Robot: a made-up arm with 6 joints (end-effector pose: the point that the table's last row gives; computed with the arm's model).
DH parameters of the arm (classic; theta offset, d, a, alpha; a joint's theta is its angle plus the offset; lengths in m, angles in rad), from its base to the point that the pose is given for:
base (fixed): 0.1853 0 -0.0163 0
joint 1: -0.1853 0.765 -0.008 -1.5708
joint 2: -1.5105 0 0.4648 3.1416
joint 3: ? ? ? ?
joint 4: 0 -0.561 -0.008 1.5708
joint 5: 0 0.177 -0.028 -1.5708
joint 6: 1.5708 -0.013 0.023 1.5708
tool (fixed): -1.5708 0 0 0
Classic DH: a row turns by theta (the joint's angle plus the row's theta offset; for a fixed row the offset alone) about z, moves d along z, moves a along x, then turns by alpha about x.
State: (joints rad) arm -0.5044 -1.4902 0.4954 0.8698 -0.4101 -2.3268
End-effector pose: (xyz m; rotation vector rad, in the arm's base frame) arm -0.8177 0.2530 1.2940 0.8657 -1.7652 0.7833
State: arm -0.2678 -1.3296 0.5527 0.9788 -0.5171 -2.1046
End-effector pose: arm -0.7979 0.0620 1.3972 1.0031 -1.7241 0.4774
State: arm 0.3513 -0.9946 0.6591 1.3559 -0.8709 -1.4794
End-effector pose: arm -0.5544 -0.2845 1.5904 1.0012 -1.2345 -0.2727
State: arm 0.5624 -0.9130 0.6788 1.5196 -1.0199 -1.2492
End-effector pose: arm -0.4504 -0.3382 1.6295 0.8798 -1.0027 -0.4732
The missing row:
joint 3: 0.0603 0.021 0.008 -1.5708
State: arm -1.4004 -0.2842 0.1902 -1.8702 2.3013 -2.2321
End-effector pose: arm 0.0904 -0.4591 1.3164 0.8494 2.4084 -1.2719
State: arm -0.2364 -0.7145 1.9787 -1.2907 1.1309 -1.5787
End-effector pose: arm -0.7476 0.0996 1.5272 -0.2114 0.6127 -2.2490
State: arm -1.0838 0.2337 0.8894 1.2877 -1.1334 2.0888
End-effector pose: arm 0.0875 -0.4381 1.6696 -1.4883 2.7068 -0.2954
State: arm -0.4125 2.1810 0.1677 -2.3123 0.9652 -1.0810
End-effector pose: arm 0.0280 0.0787 0.0054 0.5329 -1.0210 -2.7635
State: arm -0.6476 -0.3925 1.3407 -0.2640 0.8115 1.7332
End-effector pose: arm -0.2779 -0.0390 1.8147 -1.0609 -1.7624 -2.2502
